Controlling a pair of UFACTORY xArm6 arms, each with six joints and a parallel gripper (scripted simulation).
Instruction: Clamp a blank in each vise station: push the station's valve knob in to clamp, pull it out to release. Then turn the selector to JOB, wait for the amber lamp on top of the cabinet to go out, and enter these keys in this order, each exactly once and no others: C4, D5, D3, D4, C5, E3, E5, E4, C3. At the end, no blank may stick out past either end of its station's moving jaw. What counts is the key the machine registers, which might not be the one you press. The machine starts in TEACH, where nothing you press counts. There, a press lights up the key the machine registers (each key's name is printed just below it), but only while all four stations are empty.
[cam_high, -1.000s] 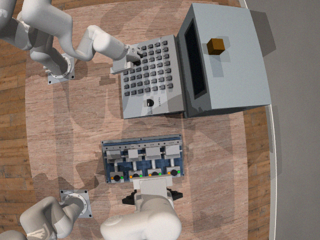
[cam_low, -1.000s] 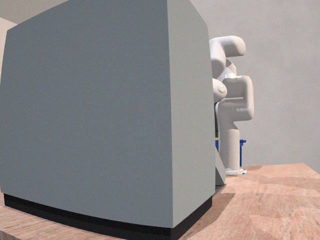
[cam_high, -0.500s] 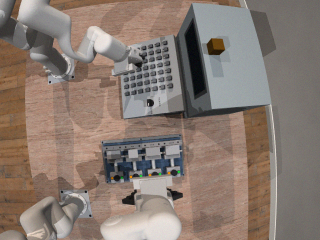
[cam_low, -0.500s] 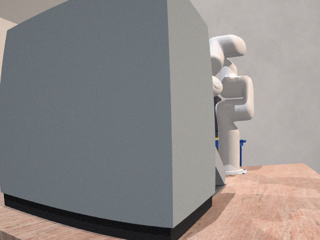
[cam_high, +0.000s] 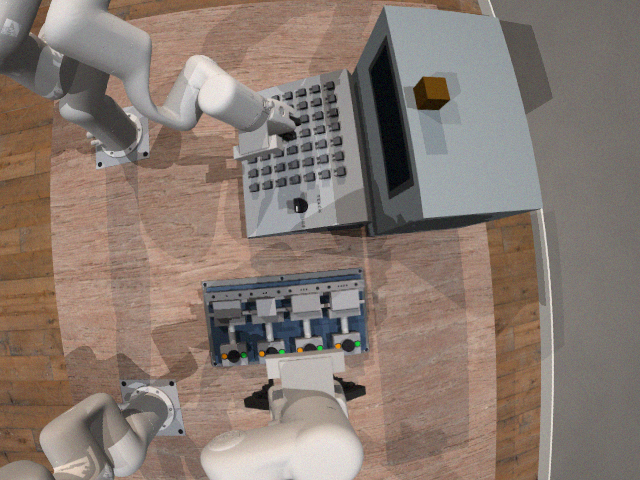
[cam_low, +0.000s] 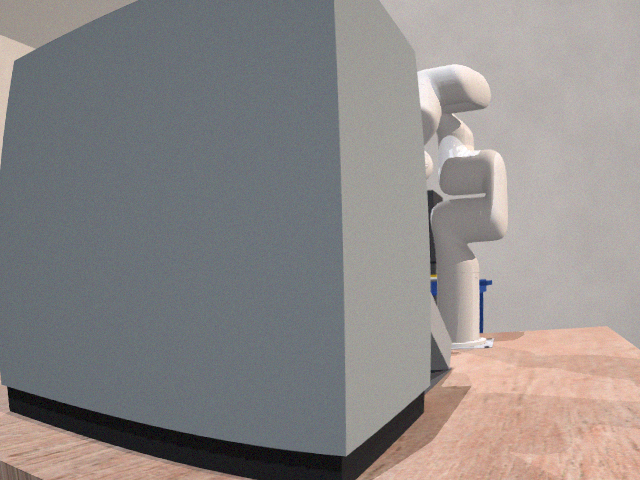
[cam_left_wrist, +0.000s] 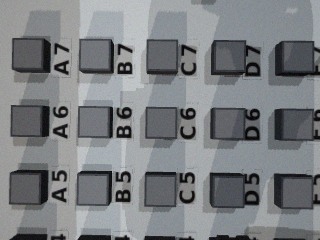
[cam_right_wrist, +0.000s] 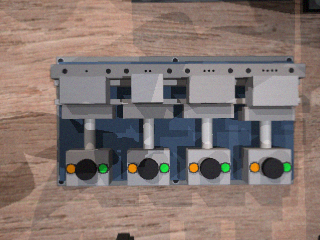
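Note:
The key D4 is 3 cm below my left hand and 1 cm ahead of it. Also, from my left hand: key D3: 3 cm to the left, 3 cm below, 1 cm ahead; then key E4: 4 cm below, 2 cm behind; then key C4: 4 cm ahead, 1 cm below.

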